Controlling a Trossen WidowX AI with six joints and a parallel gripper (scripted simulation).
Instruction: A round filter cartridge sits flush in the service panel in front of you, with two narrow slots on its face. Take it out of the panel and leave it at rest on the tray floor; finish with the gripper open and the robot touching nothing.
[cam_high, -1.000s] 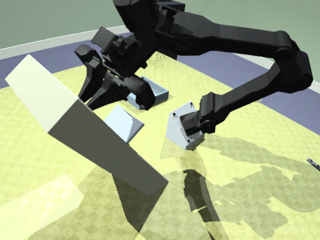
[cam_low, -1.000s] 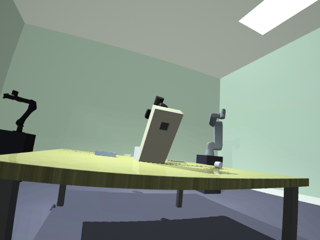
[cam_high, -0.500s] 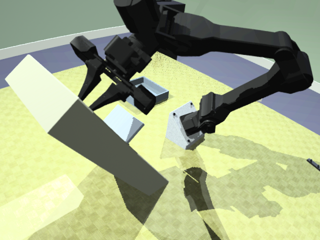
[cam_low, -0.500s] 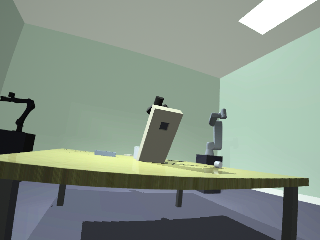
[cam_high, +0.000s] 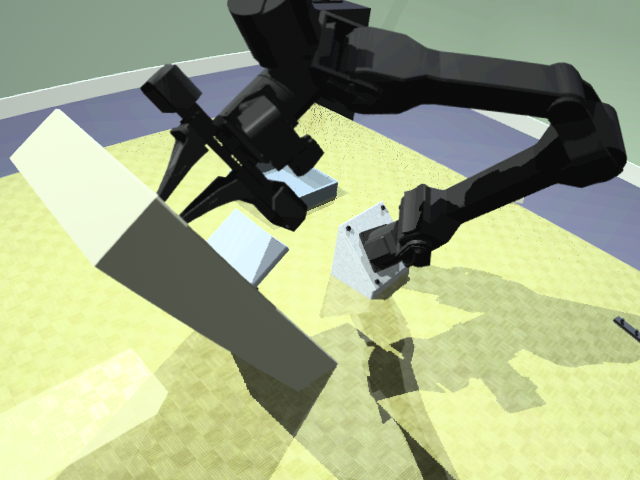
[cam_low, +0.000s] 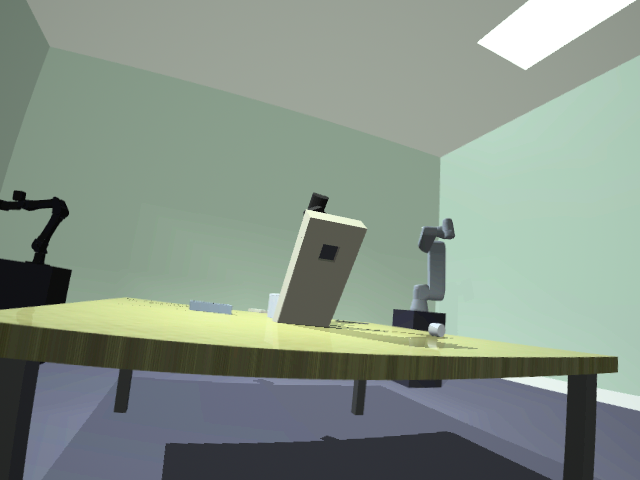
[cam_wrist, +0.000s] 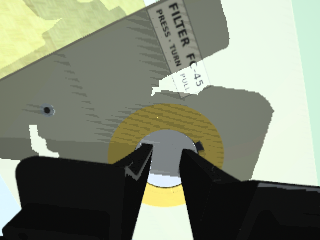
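Now: the round filter cartridge 10 mm ahead of my gripper tip and 10 mm below it. From my gripper tip the other things lie so: cream service panel (40 mm behind, 80 mm below); tray (400 mm behind, 310 mm to the right, 240 mm below).
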